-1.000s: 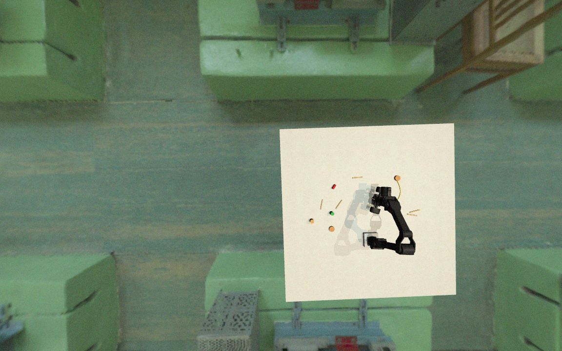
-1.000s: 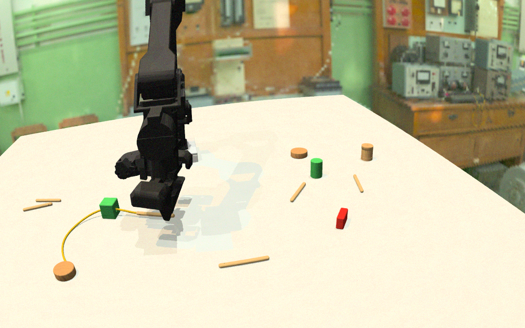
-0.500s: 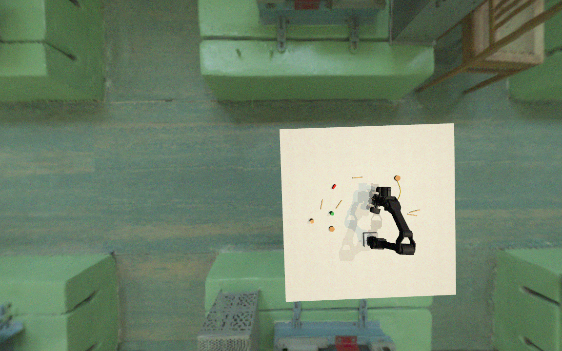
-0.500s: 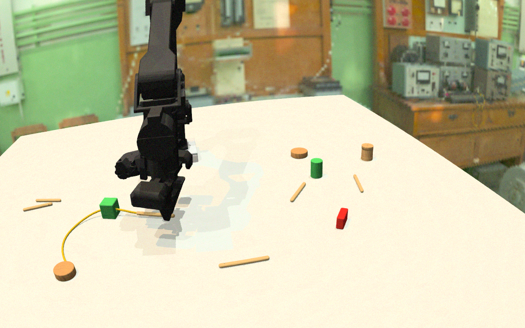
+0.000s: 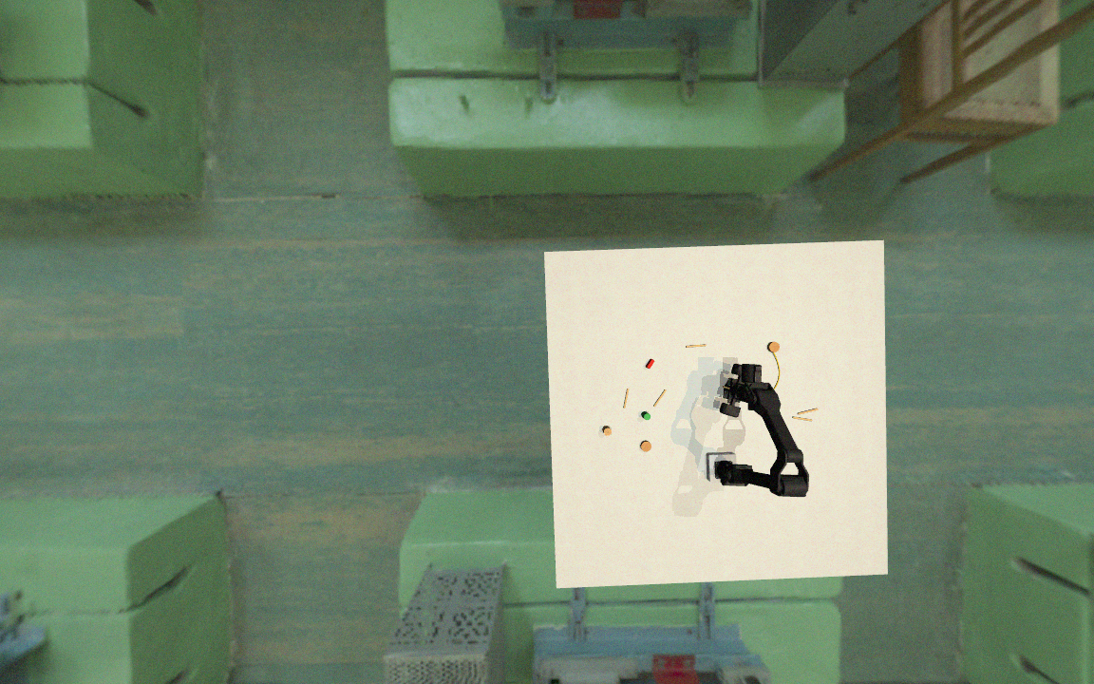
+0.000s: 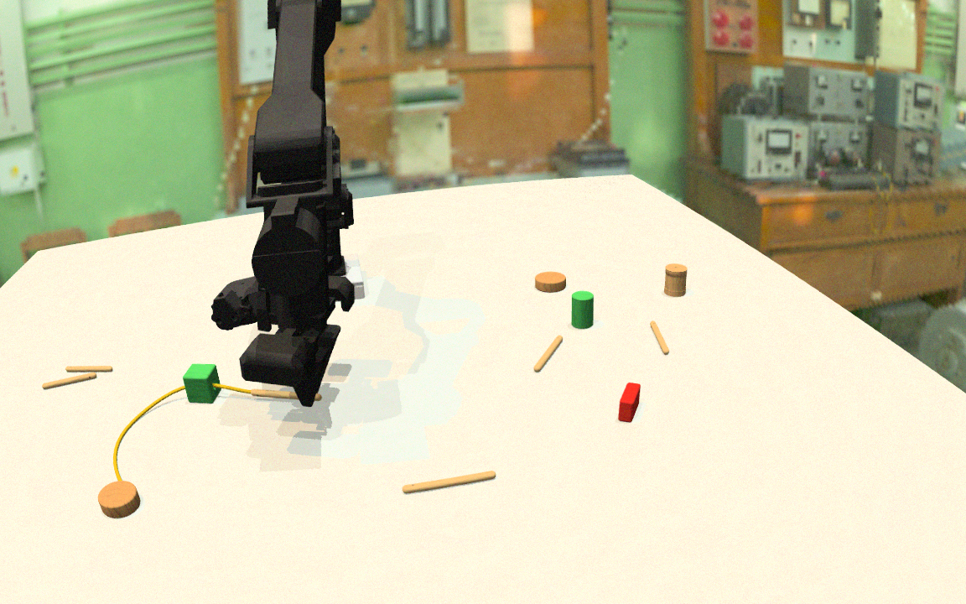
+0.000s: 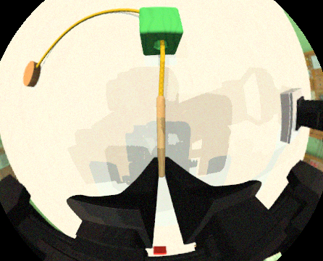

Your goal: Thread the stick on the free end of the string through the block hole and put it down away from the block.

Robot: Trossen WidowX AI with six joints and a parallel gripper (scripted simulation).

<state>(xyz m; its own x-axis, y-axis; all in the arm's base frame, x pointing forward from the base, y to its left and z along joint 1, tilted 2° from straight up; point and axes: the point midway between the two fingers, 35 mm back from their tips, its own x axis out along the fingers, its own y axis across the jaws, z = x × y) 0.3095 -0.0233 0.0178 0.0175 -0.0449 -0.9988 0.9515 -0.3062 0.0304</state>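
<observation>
Now: gripper tip 4 cm to the left of the thin wooden stick, 1 cm below it and 1 cm past it. From my gripper tip the other things lie so: red block 29 cm to the left, 10 cm ahead, 1 cm above; then green block 12 cm to the right, 4 cm behind, 2 cm above; then round wooden button 18 cm to the right, 15 cm ahead, 1 cm above.
</observation>
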